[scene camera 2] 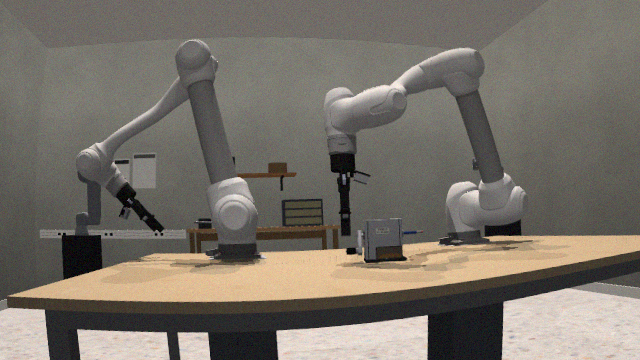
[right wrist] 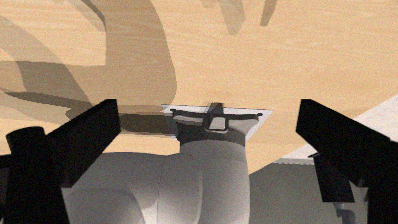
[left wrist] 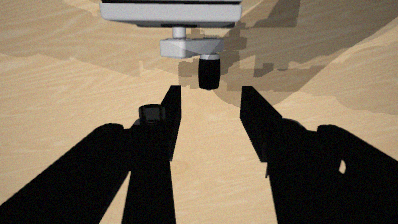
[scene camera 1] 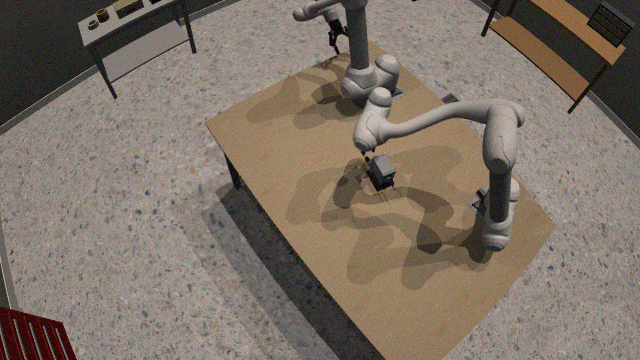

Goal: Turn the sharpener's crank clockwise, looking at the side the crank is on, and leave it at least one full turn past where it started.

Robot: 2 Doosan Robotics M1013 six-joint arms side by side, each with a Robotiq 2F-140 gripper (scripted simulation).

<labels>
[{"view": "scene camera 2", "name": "my left gripper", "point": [345, 235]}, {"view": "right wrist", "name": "my right gripper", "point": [208, 115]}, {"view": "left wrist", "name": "my left gripper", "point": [210, 102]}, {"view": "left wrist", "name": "black knob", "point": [209, 64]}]
</labels>
